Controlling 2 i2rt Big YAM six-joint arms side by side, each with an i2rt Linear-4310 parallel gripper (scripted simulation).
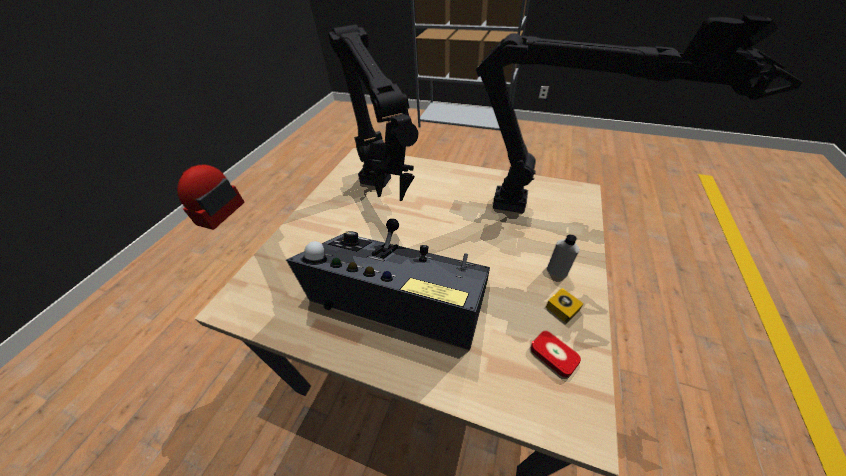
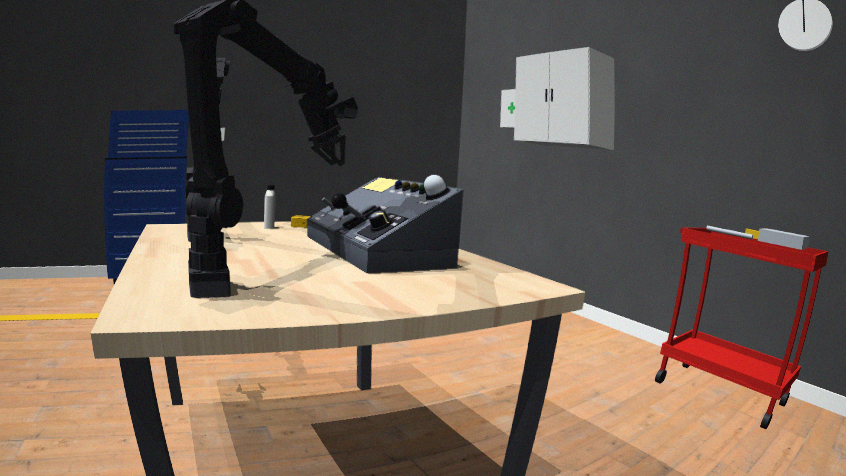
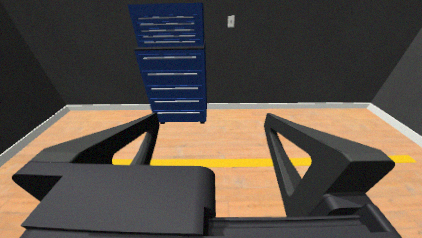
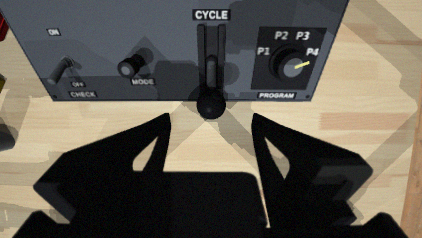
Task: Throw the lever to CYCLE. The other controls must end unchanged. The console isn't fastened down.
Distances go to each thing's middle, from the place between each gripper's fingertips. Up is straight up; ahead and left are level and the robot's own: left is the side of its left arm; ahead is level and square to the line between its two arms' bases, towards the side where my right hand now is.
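Labels:
The grey bottle (image 1: 565, 252) is 510 mm to the left of my right hand (image 2: 337, 164), 140 mm below it and 80 mm behind it. Then there is the yellow box (image 1: 564, 305), which is far to the left of my right hand, a good way below it and slightly ahead of it. My right hand itself is 130 mm above the black ball-topped lever (image 4: 211, 104) and 60 mm short of it.
From my left hand, the yellow box is well ahead, a long way to the right and far below. The black ball-topped lever is 87 cm to the right of my left hand, 41 cm ahead of it and 40 cm below it. And with the grey bottle, my left hand is 41 cm above it, 36 cm to the left of it and 28 cm short of it.

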